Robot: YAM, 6 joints.
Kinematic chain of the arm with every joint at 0, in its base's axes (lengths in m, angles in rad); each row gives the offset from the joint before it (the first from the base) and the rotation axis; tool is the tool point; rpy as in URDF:
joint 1: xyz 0 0 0.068 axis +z
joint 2: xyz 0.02 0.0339 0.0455 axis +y
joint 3: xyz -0.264 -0.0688 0 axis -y
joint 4: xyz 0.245 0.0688 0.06 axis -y
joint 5: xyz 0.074 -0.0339 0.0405 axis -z
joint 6: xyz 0.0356 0 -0.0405 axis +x
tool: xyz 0 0 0 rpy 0 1.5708 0
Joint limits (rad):
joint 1: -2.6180..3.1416
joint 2: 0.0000..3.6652
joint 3: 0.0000..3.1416
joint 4: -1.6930..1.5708
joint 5: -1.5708..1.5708
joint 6: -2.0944..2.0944
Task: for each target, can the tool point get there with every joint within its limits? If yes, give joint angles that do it. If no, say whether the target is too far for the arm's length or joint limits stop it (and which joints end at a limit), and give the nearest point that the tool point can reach.
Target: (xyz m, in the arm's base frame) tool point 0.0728 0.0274 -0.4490
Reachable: no: joint limits stop it (at a limit: joint 2) | nearest point 0.1078 0.0406 -0.3548 | short by 0.101 m
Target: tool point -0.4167 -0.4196 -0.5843
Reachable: no: too far | nearest point -0.3073 -0.3094 -0.3280 | short by 0.300 m
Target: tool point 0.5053 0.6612 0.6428
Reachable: no: too far | nearest point 0.3305 0.4325 0.4552 | short by 0.344 m
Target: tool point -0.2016 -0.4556 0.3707
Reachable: yes | joints 1.1153 0.3002 2.8850 -0.7618 0.5739 -1.5482
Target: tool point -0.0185 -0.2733 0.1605
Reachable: yes | joints -1.5132 1.6987 0.4486 1.2354 1.2885 -0.3079
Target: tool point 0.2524 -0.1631 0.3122
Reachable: yes | joints -0.4596 1.4929 1.2725 -0.7572 1.2912 -0.2407
